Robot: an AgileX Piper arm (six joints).
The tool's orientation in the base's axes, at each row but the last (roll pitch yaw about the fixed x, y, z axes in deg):
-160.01 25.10 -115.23
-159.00 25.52 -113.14
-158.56 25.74 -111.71
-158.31 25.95 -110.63
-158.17 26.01 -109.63
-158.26 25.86 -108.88
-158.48 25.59 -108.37
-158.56 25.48 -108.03
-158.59 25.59 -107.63
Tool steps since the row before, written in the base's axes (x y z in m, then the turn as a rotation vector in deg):
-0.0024 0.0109 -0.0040 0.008 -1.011 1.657
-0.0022 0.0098 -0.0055 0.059 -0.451 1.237
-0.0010 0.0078 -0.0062 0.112 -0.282 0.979
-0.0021 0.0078 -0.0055 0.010 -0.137 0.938
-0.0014 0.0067 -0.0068 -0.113 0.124 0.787
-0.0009 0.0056 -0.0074 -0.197 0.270 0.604
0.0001 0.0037 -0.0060 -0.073 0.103 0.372
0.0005 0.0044 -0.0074 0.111 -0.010 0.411
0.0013 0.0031 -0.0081 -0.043 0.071 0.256
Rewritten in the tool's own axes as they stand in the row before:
-0.0063 0.0089 0.0046 0.122 -1.057 -1.624
-0.0050 0.0085 0.0058 -0.180 -0.677 -1.117
-0.0035 0.0067 0.0066 -0.226 -0.551 -0.834
-0.0035 0.0073 0.0055 -0.298 -0.385 -0.813
-0.0023 0.0065 0.0067 -0.416 -0.113 -0.680
-0.0013 0.0057 0.0072 -0.436 0.084 -0.529
-0.0006 0.0035 0.0061 -0.228 -0.017 -0.319
-0.0007 0.0039 0.0076 -0.199 -0.233 -0.296
0.0005 0.0029 0.0083 -0.160 -0.017 -0.216

